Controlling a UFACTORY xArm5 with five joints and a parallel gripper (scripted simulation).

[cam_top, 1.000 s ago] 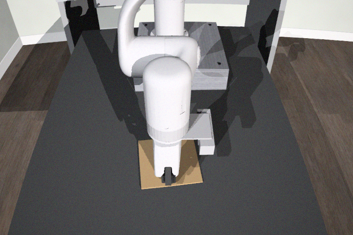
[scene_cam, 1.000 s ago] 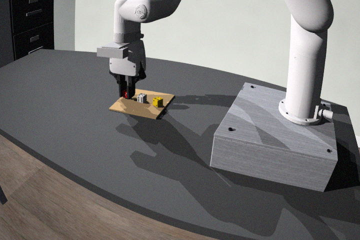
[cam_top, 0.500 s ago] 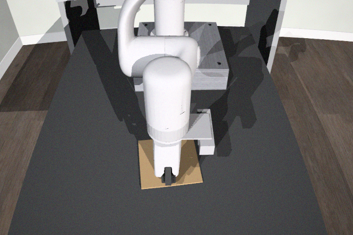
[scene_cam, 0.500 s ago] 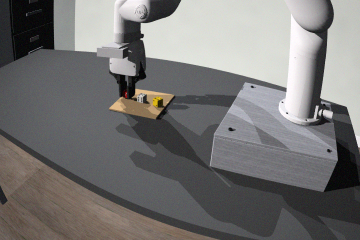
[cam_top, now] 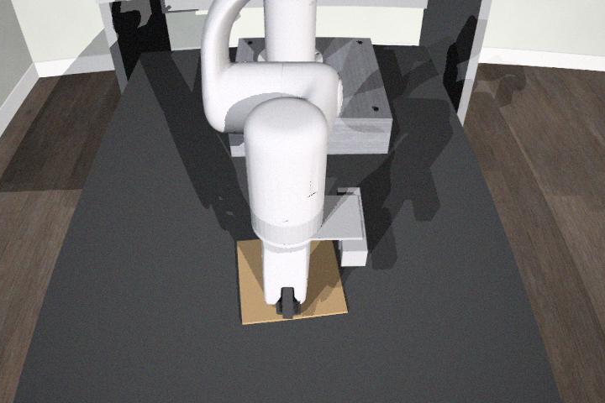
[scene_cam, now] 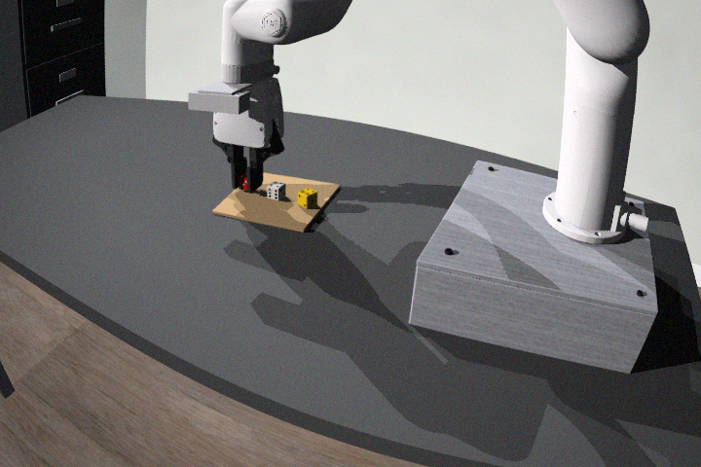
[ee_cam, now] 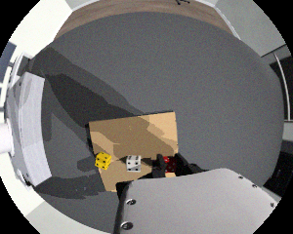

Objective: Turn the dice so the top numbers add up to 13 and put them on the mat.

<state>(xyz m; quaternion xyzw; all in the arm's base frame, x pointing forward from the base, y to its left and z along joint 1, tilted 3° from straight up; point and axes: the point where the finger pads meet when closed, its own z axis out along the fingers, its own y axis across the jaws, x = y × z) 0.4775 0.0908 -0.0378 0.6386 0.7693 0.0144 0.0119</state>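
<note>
Right now the red die is 10 mm below my hand. Round my hand: yellow die: 100 mm behind, 20 mm to the right, 20 mm below; tan mat: 50 mm behind, 10 mm to the right, 30 mm below; white die: 50 mm behind, 10 mm to the right, 20 mm below.
</note>
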